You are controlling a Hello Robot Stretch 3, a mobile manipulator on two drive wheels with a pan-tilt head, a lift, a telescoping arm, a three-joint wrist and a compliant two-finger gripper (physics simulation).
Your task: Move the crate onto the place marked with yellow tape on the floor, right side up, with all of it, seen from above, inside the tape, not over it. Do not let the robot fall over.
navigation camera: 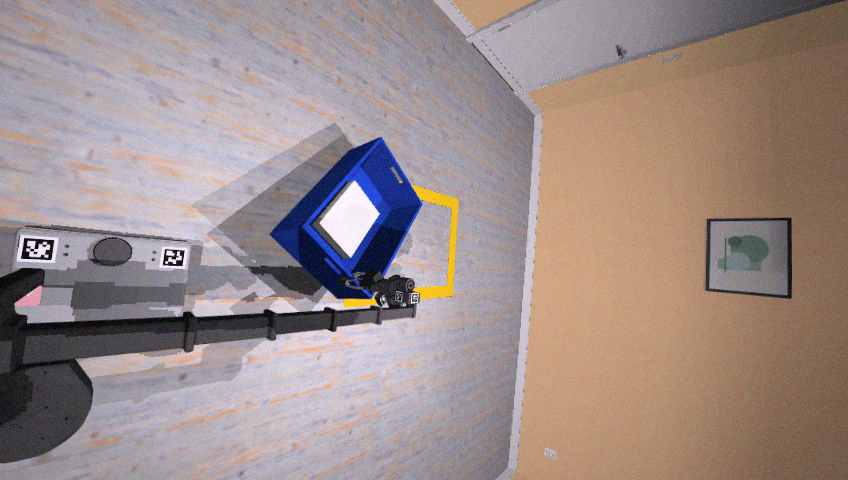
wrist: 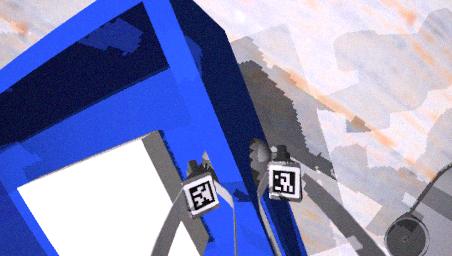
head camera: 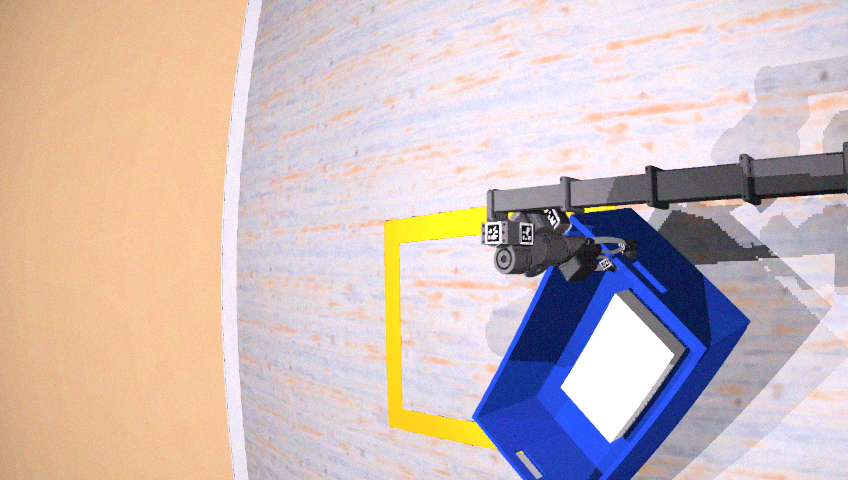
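Note:
A blue open crate (head camera: 717, 321) (navigation camera: 315, 205) (wrist: 186, 70) has its opening facing up and is turned at an angle to the yellow tape (head camera: 393, 327) (navigation camera: 454, 246). The far part of the tape outline shows; the crate and arm hide much of the rest. The crate's near part reaches past the marked place toward the robot. Whether its base is tilted or raised is hard to tell. A white box (head camera: 618, 368) (navigation camera: 351, 220) (wrist: 100, 200) lies inside. My gripper (head camera: 617, 255) (navigation camera: 351, 280) (wrist: 236, 158) is shut on the crate's near wall, one finger inside, one outside.
The telescoping arm (head camera: 702, 181) (navigation camera: 226, 328) reaches out beside the crate. The robot's base (navigation camera: 130, 285) is at the near end. A tan wall (head camera: 119, 237) (navigation camera: 624, 356) with a white baseboard (head camera: 232, 309) (navigation camera: 526, 285) stands beyond the tape. A framed picture (navigation camera: 748, 258) hangs on it.

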